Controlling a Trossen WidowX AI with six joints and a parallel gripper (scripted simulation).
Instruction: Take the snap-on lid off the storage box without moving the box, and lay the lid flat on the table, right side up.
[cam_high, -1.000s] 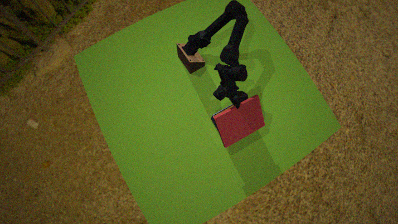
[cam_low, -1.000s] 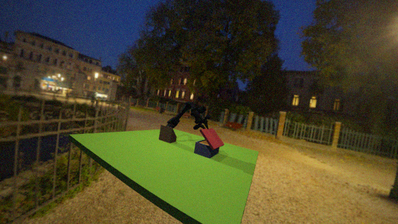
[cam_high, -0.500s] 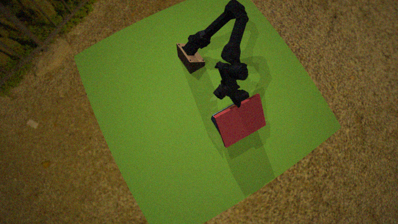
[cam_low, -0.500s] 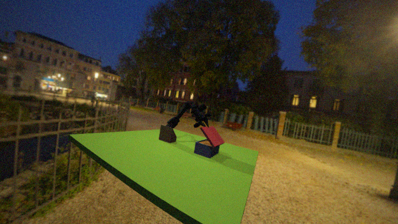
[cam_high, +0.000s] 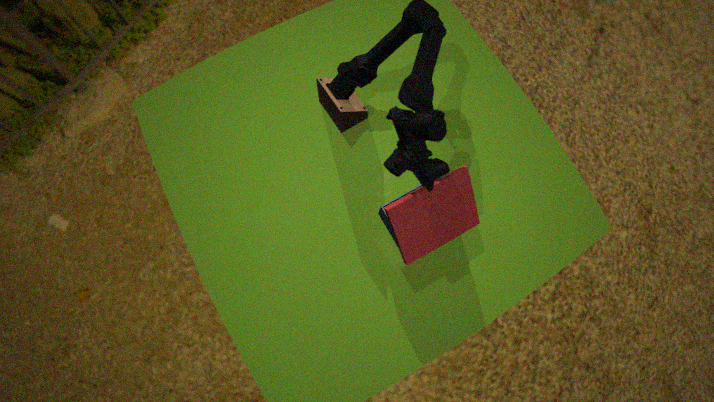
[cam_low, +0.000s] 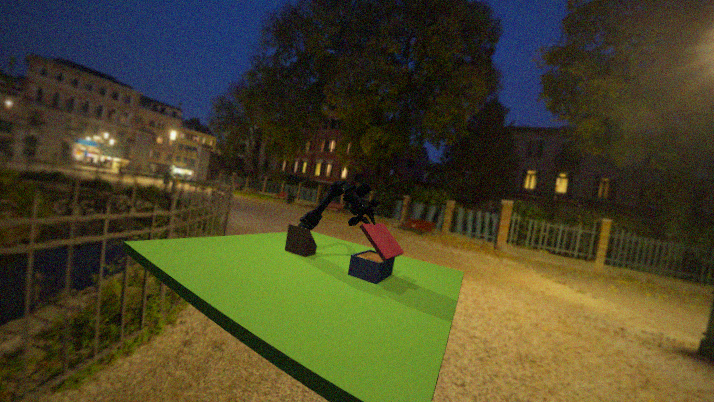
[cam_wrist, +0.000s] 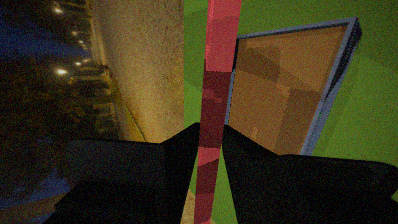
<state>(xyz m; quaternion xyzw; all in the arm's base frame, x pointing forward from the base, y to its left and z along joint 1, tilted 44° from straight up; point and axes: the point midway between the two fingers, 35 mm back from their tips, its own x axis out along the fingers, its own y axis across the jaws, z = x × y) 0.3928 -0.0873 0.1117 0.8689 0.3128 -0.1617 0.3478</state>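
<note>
The red lid lies 7 cm ahead of my gripper tip, 5 cm below it and 1 cm to the right of it. Round my gripper tip: storage box (19 cm below, 3 cm ahead).
</note>
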